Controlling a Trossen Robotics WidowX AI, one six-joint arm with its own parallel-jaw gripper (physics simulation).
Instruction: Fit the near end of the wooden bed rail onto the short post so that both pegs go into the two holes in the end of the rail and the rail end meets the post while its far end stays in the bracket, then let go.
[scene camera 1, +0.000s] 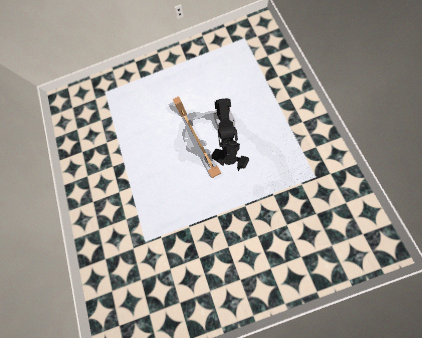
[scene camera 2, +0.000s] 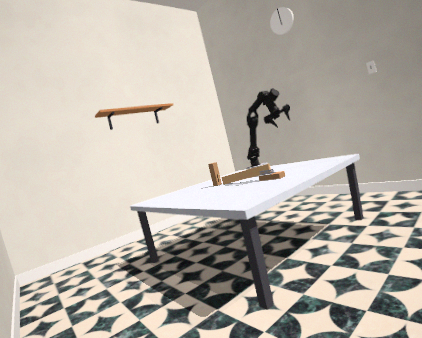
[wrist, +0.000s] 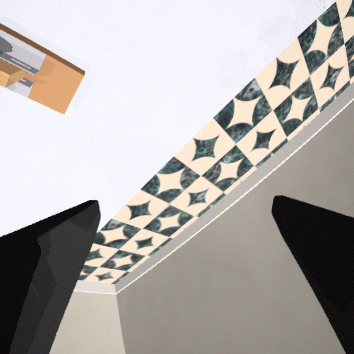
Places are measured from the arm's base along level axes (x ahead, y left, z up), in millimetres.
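Pixels of known places: gripper, fingertip midpoint: (scene camera 1: 230, 167) (scene camera 2: 283, 123) (wrist: 187, 206); arm's base, link origin: (scene camera 2: 255, 165).
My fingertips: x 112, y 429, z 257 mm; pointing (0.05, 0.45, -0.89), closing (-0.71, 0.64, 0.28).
For each thing: its top centre in the pictures, then the offset to it from my fingertips. "spot": a spot on its surface instead. Level surfaces: height alone.
- short post, surface spot: (scene camera 1: 177, 102) spot: dz -157, dx +169, dy -600 mm
- orange-brown block, top centre: (wrist: 24, 70) (scene camera 2: 271, 173) (scene camera 1: 211, 165) dz -301, dx +96, dy -117 mm
- white table, surface height: dz -337 mm
The wooden bed rail (scene camera 1: 198, 141) (scene camera 2: 245, 174) lies along the white table. In the wrist view, part of the rail (wrist: 9, 75) shows at the left edge. The short post (scene camera 1: 177, 102) (scene camera 2: 215, 174) stands upright at one end of the rail; in scene camera 2 a narrow gap shows between them. At the other end, the rail reaches grey bracket parts (wrist: 22, 61) by an orange-brown block (scene camera 1: 215, 172) (scene camera 2: 272, 176) (wrist: 60, 82). How it sits there is unclear. The pegs and holes are too small to tell. My gripper (scene camera 1: 228, 164) (scene camera 2: 283, 122) (wrist: 187, 206) is open and empty, high above the table, beside the block end.
The white table (scene camera 1: 150, 215) (scene camera 2: 190, 201) (wrist: 150, 115) carries the wooden parts and the arm's base (scene camera 2: 254, 156). The arm's shadow falls across the rail. A wooden wall shelf (scene camera 2: 135, 110) hangs on the wall well behind the table.
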